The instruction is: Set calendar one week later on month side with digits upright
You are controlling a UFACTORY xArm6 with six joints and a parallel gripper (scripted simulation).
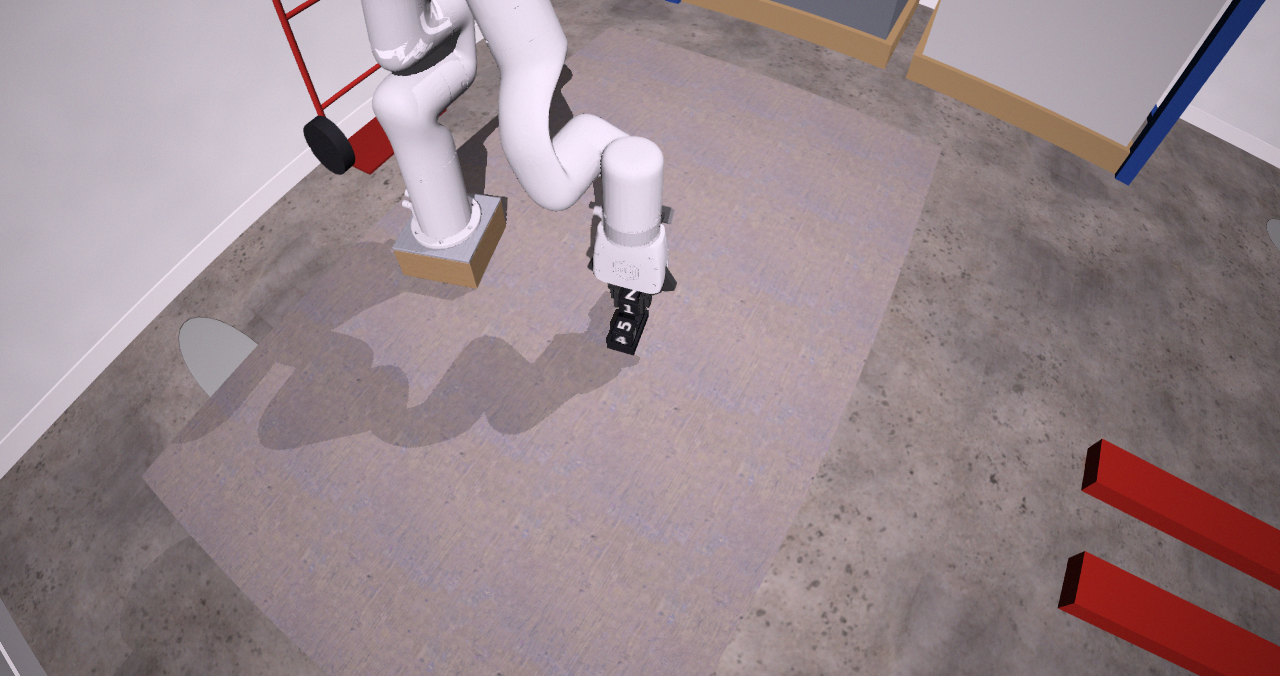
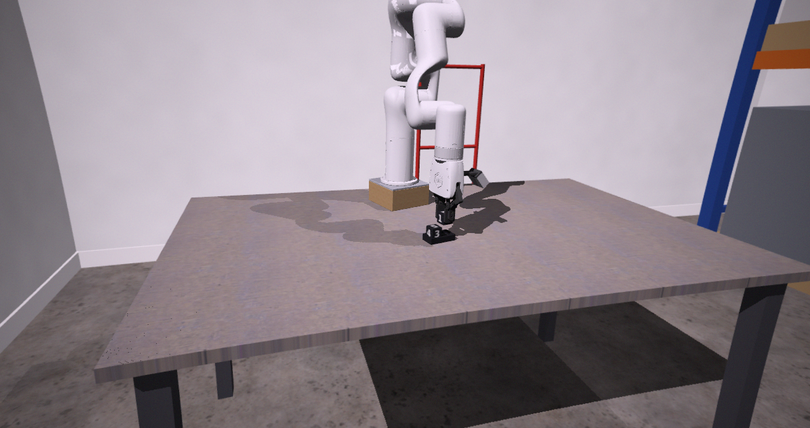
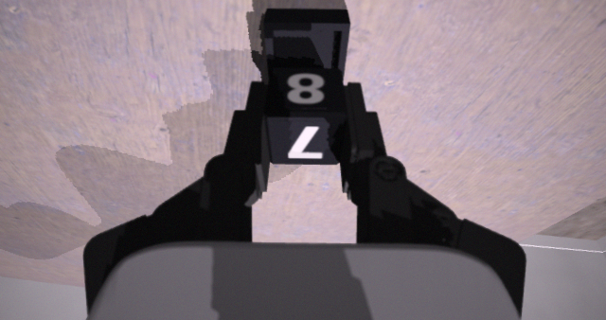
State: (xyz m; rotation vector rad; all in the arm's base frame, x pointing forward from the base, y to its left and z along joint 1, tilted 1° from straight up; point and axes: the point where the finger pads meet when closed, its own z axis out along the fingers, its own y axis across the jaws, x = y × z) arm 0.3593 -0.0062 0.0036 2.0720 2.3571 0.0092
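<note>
Right now my hand is 70 mm above the black tray and 20 mm to the left of it.
</note>
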